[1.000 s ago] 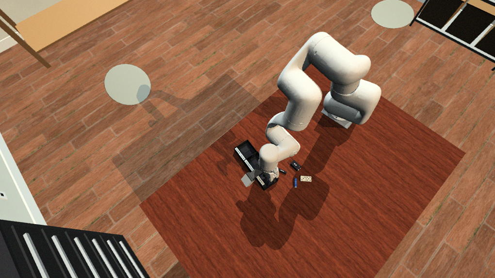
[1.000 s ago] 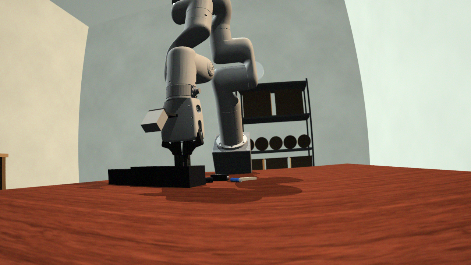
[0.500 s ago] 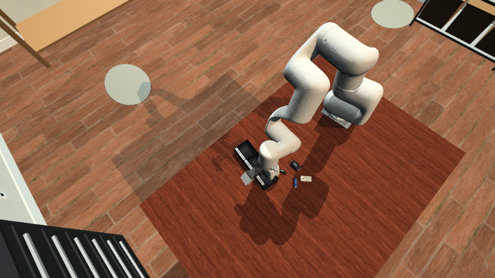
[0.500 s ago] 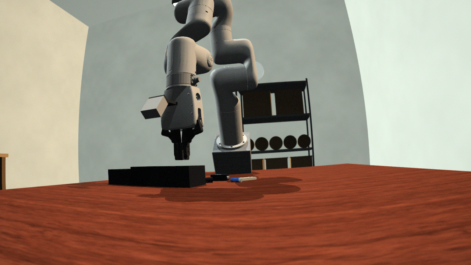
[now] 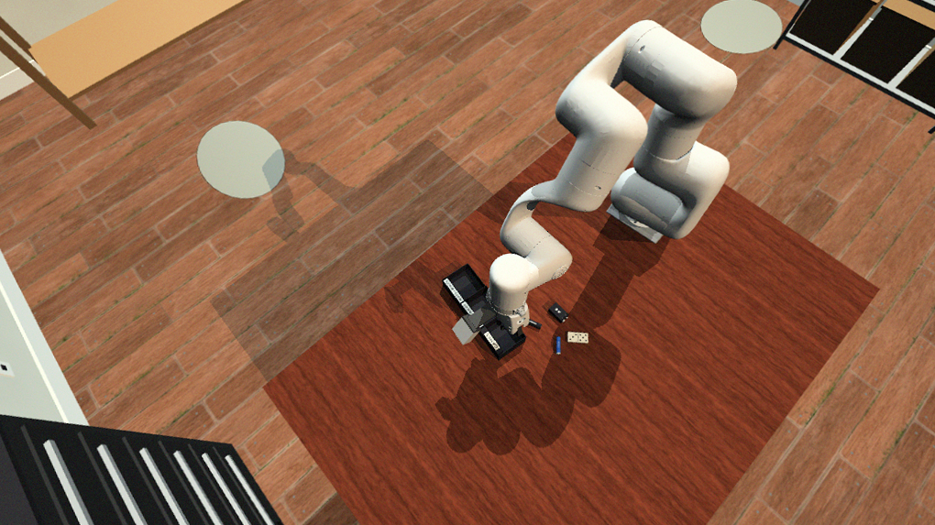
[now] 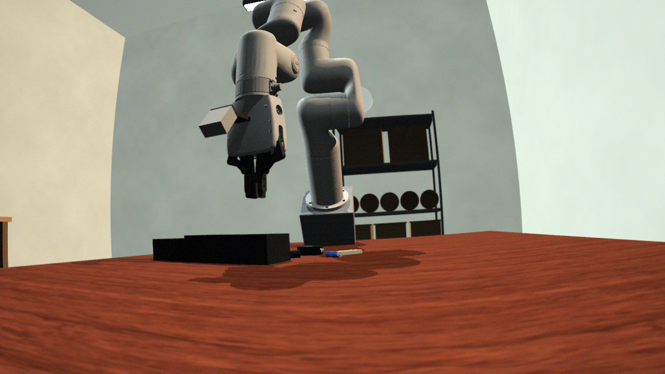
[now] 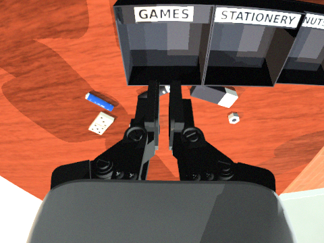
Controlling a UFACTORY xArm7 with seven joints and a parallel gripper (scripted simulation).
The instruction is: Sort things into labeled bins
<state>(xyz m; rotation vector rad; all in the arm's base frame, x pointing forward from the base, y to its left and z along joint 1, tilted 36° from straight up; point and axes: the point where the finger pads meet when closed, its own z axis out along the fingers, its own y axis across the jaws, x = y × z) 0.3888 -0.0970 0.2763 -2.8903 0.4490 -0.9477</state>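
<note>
Right now the nut is 160 mm behind my hand, 70 mm to the right of it and 120 mm below it. Round my hand: black bin row 20 mm behind, 80 mm to the right, 110 mm below; then black cylindrical battery 70 mm behind, 40 mm to the left, 120 mm below; then blue cylinder 70 mm behind, 120 mm to the left, 120 mm below.
</note>
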